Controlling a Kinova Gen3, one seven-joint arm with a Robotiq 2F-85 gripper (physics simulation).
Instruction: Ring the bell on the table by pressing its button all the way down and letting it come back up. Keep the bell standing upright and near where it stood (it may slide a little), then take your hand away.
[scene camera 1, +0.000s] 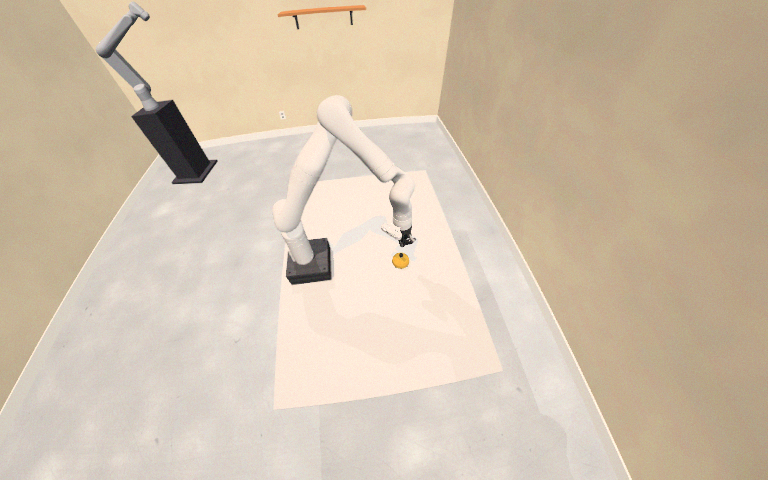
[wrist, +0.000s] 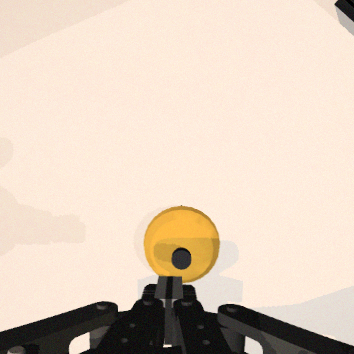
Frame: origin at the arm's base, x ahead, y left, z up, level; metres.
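Where they show: gripper, fingertip midpoint: (scene camera 1: 402, 245) (wrist: 169, 291); arm's base, link origin: (scene camera 1: 304, 256).
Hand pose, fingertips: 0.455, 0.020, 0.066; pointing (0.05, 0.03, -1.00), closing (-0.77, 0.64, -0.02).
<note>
Each offset is from my fingertips to the top centre of the thing, as dx, dy, dz. Level surfaces: height alone.
The yellow-orange bell {+0.000, +0.010, -0.086} (scene camera 1: 400, 261) (wrist: 181, 225) stands upright on the pale mat {dz -0.152} (scene camera 1: 362, 350) (wrist: 200, 110). Its black button {+0.000, +0.010, -0.086} (scene camera 1: 400, 255) (wrist: 181, 258) sticks up at the top and is in full view in the wrist view. My gripper (scene camera 1: 405, 243) (wrist: 169, 291) is shut and empty. It hangs above the bell, with a gap between the fingertips and the button in the scene view. In the wrist view the fingertips overlap the bell's lower edge, just below and slightly left of the button.
My arm's dark base (scene camera 1: 309, 268) stands on the mat left of the bell. A white object (scene camera 1: 390, 230) shows beside the gripper. A second grey arm stands on a black pedestal (scene camera 1: 172, 138) at the back left. An orange shelf (scene camera 1: 322, 10) hangs on the back wall.
</note>
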